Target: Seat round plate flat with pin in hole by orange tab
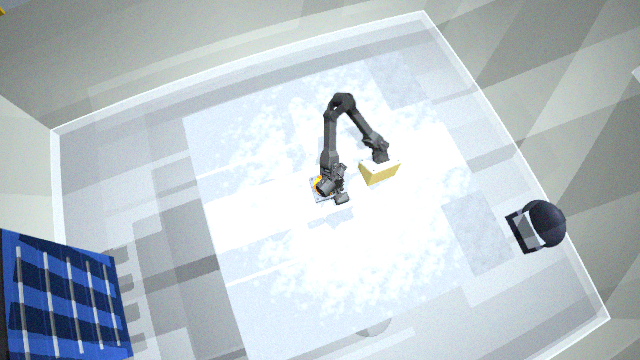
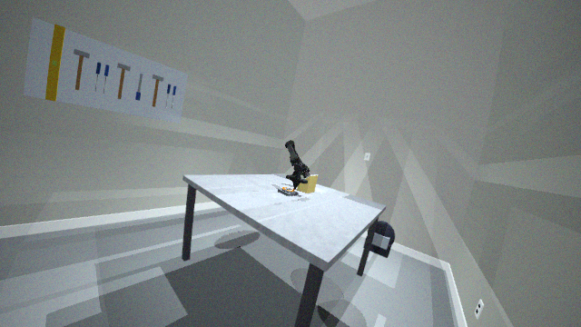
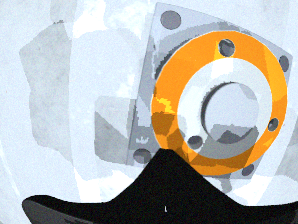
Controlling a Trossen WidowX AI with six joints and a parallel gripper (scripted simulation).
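My gripper tip is now 40 mm to the left of the grey base, 30 mm short of it and 20 mm above it.
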